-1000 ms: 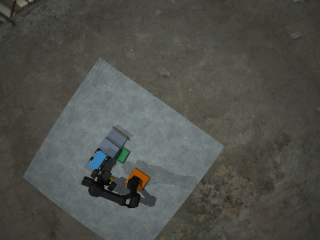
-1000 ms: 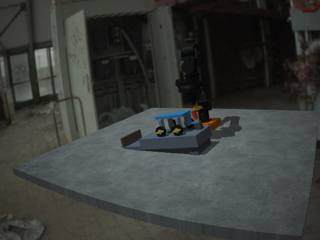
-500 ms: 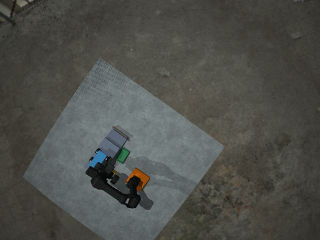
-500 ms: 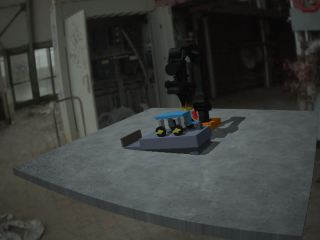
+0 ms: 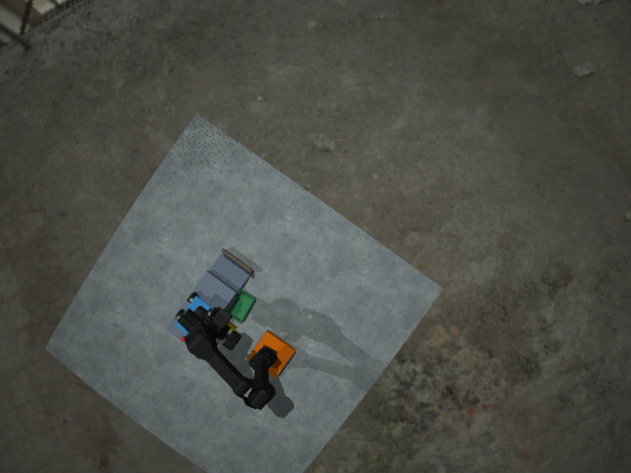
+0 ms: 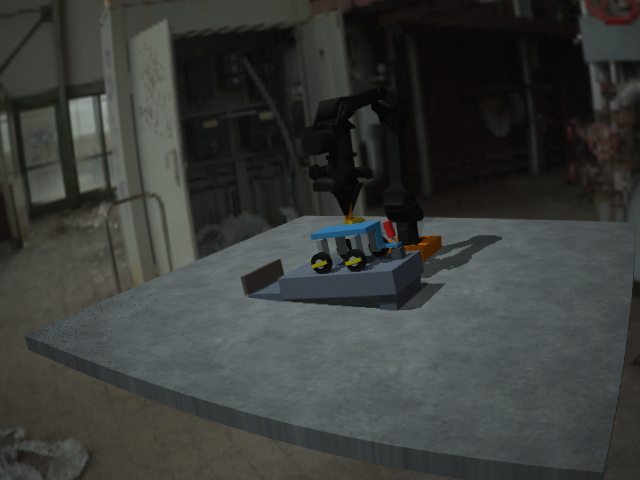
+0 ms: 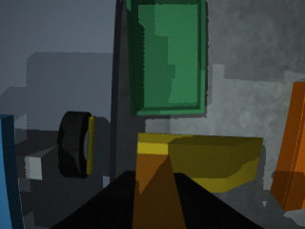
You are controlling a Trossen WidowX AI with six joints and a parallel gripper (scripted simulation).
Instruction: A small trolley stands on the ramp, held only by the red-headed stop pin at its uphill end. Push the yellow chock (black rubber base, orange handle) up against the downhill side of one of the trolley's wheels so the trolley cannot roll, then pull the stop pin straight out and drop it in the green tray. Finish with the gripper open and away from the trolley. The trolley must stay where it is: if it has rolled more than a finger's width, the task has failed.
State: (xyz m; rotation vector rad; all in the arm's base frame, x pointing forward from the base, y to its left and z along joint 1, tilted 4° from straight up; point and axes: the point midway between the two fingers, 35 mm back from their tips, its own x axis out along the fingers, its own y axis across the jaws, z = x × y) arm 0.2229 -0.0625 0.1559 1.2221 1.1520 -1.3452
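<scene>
Now: the stop pin 150 mm to the left of my gripper tip, 100 mm ahead of it and 30 mm below it. The rest, counted from my gripper tip: brown end board: 210 mm to the right, 130 mm below, 80 mm ahead; then blue-topped trolley: 110 mm ahead, 50 mm to the left, 50 mm below; then yellow chock: 20 mm behind, 10 mm below.
</scene>
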